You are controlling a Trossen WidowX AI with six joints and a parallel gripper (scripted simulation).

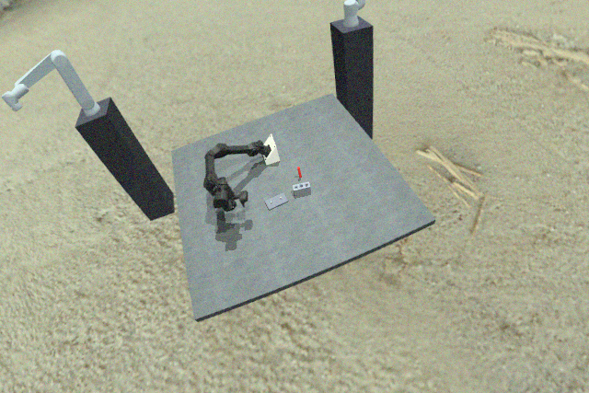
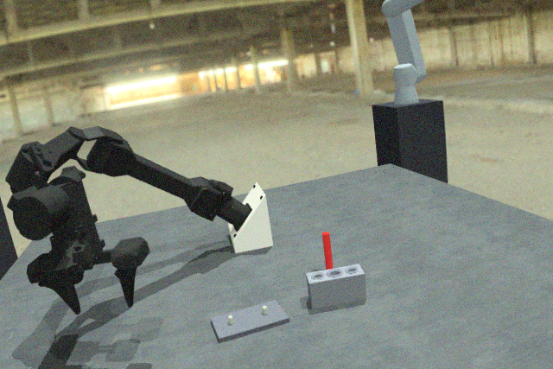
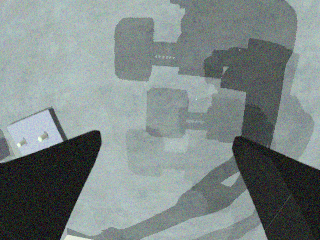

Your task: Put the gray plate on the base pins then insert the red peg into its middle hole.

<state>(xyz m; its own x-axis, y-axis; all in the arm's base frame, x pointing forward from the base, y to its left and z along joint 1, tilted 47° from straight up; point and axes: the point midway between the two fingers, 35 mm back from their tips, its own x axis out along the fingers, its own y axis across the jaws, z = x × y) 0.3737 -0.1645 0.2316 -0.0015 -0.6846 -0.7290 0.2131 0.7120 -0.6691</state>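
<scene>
Now: the gray plate 380 mm to the left of my gripper tip, 50 mm below it and 20 mm behind it. The rest, counted from my gripper tip: red peg (410 mm to the left, 140 mm behind, 50 mm below); base (220 mm to the left, 80 mm below, 20 mm behind).
</scene>
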